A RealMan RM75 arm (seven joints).
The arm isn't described. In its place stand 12 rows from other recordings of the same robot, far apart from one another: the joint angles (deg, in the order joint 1, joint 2, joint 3, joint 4, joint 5, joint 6, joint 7), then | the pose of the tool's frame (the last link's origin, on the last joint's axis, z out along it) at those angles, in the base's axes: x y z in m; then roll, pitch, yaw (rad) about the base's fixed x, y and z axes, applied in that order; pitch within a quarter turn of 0, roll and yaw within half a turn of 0.
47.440 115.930 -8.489 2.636 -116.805 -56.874 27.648 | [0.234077, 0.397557, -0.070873, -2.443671, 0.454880, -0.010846]
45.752 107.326 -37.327 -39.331 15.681 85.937 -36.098 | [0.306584, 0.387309, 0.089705, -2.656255, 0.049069, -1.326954]
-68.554 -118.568 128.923 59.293 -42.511 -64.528 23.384 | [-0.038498, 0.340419, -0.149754, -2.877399, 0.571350, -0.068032]
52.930 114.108 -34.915 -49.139 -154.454 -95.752 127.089 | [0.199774, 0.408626, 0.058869, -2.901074, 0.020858, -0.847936]
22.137 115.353 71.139 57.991 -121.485 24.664 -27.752 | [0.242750, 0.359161, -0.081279, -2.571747, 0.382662, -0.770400]
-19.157 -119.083 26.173 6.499 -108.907 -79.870 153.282 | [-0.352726, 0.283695, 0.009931, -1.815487, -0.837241, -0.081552]
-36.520 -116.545 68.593 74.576 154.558 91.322 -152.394 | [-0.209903, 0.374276, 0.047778, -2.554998, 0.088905, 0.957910]
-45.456 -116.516 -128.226 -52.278 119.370 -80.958 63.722 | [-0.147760, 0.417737, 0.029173, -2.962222, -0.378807, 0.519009]
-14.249 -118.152 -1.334 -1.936 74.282 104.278 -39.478 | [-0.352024, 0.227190, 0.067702, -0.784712, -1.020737, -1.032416]
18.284 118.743 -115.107 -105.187 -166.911 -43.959 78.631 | [0.059769, 0.322632, -0.028351, -2.816062, -0.782005, 1.224804]
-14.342 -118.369 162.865 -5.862 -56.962 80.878 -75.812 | [-0.383029, 0.231713, -0.008893, 2.805162, -1.221412, 1.747903]
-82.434 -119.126 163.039 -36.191 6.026 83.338 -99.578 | [-0.080790, 0.456913, -0.001928, -2.951567, -0.187022, 0.456559]
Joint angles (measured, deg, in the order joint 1, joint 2, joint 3, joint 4, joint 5, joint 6, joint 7), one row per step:
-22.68, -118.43, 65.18, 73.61, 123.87, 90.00, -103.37
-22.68, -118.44, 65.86, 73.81, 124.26, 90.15, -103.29
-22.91, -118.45, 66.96, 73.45, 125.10, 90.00, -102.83
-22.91, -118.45, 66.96, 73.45, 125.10, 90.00, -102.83
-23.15, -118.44, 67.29, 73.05, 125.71, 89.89, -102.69
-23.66, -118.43, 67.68, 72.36, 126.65, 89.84, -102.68
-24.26, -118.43, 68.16, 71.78, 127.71, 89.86, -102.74
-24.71, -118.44, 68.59, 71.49, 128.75, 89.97, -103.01
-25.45, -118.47, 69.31, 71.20, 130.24, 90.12, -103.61
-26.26, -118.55, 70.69, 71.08, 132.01, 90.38, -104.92
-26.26, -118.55, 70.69, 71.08, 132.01, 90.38, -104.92
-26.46, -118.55, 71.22, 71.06, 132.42, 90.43, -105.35
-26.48, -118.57, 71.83, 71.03, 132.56, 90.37, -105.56
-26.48, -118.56, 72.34, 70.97, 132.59, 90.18, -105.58
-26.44, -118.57, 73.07, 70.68, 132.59, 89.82, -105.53
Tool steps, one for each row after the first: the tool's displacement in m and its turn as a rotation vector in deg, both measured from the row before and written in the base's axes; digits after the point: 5 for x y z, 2 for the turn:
0.00062, -0.00106, -0.00190, -0.62, 0.65, -0.48
-0.00037, -0.00070, -0.00437, -1.00, 1.22, -0.74
0.00000, 0.00000, 0.00000, 0.00, 0.00, 0.00
-0.00098, 0.00022, -0.00185, -0.41, 0.68, -0.10
-0.00108, 0.00062, -0.00267, -0.69, 0.95, 0.02
-0.00040, 0.00076, -0.00270, -0.77, 1.11, -0.12
-0.00036, 0.00037, -0.00191, -0.64, 1.08, 0.02
0.00055, 0.00093, -0.00272, -0.88, 1.58, -0.02
0.00165, 0.00014, -0.00437, -1.29, 2.03, 0.18
0.00000, 0.00000, 0.00000, 0.00, 0.00, 0.00
0.00062, -0.00015, -0.00146, -0.41, 0.56, 0.04
0.00039, -0.00075, -0.00190, -0.41, 0.34, -0.08
0.00024, -0.00035, -0.00150, -0.24, 0.23, -0.20
-0.00033, -0.00080, -0.00272, -0.39, 0.26, -0.18

